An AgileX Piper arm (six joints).
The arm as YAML. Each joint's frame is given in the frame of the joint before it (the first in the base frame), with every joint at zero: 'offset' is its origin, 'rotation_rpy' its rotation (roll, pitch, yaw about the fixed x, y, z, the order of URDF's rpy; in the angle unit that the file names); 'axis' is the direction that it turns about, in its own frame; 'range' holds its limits. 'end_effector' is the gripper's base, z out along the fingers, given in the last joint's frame.
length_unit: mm
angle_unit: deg
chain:
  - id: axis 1
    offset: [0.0, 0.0, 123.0]
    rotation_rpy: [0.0, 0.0, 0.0]
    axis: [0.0, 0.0, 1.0]
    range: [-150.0, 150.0]
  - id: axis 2
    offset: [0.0, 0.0, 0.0]
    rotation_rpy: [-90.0, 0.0, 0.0]
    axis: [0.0, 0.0, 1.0]
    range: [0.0, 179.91]
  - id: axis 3
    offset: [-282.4, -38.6, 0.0]
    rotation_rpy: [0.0, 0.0, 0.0]
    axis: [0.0, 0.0, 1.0]
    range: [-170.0, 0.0]
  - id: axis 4
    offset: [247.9, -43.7, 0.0]
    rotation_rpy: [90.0, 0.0, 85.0]
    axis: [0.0, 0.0, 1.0]
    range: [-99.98, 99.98]
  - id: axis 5
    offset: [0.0, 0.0, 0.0]
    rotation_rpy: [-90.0, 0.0, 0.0]
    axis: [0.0, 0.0, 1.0]
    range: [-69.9, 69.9]
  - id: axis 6
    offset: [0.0, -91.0, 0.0]
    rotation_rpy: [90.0, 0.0, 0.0]
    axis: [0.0, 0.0, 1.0]
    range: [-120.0, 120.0]
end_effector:
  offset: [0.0, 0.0, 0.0]
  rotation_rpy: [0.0, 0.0, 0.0]
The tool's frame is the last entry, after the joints.
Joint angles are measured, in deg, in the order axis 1, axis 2, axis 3, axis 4, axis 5, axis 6. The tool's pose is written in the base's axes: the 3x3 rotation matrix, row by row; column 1 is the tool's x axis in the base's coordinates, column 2 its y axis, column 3 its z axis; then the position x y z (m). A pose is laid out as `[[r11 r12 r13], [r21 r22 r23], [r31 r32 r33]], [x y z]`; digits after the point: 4 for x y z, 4 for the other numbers.
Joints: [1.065 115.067 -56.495 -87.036 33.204 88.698]
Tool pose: [[-0.8120 0.3260 0.4842], [0.0176 0.8428 -0.5380], [-0.5834 -0.4283 -0.6900]], [0.3652 -0.0430 0.1109]
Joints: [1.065 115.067 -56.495 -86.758 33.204 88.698]
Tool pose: [[-0.8119 0.3293 0.4820], [0.0225 0.8427 -0.5379], [-0.5833 -0.4259 -0.6916]], [0.3650 -0.0430 0.1108]
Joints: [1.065 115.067 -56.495 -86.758 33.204 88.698]
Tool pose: [[-0.8119 0.3293 0.4820], [0.0225 0.8427 -0.5379], [-0.5833 -0.4259 -0.6916]], [0.3650 -0.0430 0.1108]
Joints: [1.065 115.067 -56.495 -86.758 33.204 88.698]
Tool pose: [[-0.8119 0.3293 0.4820], [0.0225 0.8427 -0.5379], [-0.5833 -0.4259 -0.6916]], [0.3650 -0.0430 0.1108]
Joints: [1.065 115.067 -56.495 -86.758 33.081 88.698]
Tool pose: [[-0.8119 0.3283 0.4828], [0.0224 0.8439 -0.5361], [-0.5834 -0.4244 -0.6925]], [0.3650 -0.0428 0.1107]
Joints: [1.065 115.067 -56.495 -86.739 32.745 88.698]
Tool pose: [[-0.8118 0.3257 0.4846], [0.0227 0.8470 -0.5311], [-0.5835 -0.4202 -0.6950]], [0.3652 -0.0424 0.1105]
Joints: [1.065 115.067 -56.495 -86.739 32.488 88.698]
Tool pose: [[-0.8118 0.3235 0.4862], [0.0227 0.8494 -0.5273], [-0.5835 -0.4170 -0.6968]], [0.3653 -0.0420 0.1103]
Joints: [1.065 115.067 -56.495 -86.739 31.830 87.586]
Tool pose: [[-0.8177 0.3021 0.4901], [0.0059 0.8556 -0.5175], [-0.5757 -0.4203 -0.7014]], [0.3657 -0.0411 0.1099]
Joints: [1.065 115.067 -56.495 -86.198 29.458 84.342]
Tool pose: [[-0.8318 0.2414 0.4998], [-0.0351 0.8757 -0.4815], [-0.5540 -0.4181 -0.7199]], [0.3666 -0.0378 0.1082]
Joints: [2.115 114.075 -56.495 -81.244 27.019 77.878]
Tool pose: [[-0.8461 0.1773 0.5026], [-0.0673 0.9000 -0.4307], [-0.5287 -0.3983 -0.7495]], [0.3658 -0.0274 0.1110]
